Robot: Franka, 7 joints.
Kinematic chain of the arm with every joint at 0, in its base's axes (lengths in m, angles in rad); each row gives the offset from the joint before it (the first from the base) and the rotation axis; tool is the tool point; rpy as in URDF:
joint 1: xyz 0 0 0.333 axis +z
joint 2: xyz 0 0 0 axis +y
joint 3: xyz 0 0 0.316 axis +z
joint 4: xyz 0.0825 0 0 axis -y
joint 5: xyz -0.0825 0 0.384 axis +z
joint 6: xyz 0 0 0 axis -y
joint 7: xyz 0.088 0 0 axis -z
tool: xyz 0 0 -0.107 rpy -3.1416 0 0
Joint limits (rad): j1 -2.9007..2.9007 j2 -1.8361..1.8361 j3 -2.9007..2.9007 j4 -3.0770..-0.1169 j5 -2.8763..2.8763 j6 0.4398..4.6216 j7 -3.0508..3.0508
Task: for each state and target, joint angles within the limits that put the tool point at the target. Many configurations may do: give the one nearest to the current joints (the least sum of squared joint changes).
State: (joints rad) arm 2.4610 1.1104 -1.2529 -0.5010 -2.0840 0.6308 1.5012
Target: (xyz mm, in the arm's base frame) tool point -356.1 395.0 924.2
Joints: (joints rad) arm 2.6002 0.7987 -1.3397 -0.4673 -2.2229 1.2613 1.5012
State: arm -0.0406 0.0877 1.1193 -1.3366 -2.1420 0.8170 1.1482
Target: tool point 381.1 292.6 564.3
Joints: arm -0.0882 0.1284 1.0713 -2.0193 -1.8406 0.5543 1.1482
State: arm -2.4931 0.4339 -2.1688 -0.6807 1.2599 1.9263 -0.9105
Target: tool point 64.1 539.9 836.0
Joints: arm -2.6611 0.0273 -2.3280 -1.2999 1.1426 1.8066 -0.9105
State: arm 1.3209 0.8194 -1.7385 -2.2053 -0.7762 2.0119 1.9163
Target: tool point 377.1 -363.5 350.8
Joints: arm 0.7384 0.8533 -1.5034 -2.2429 -0.7742 2.1799 1.9163
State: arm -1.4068 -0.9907 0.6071 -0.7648 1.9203 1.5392 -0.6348
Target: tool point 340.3 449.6 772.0
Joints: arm -1.4195 -1.1403 0.7545 -1.2463 1.6735 1.1302 -0.6348
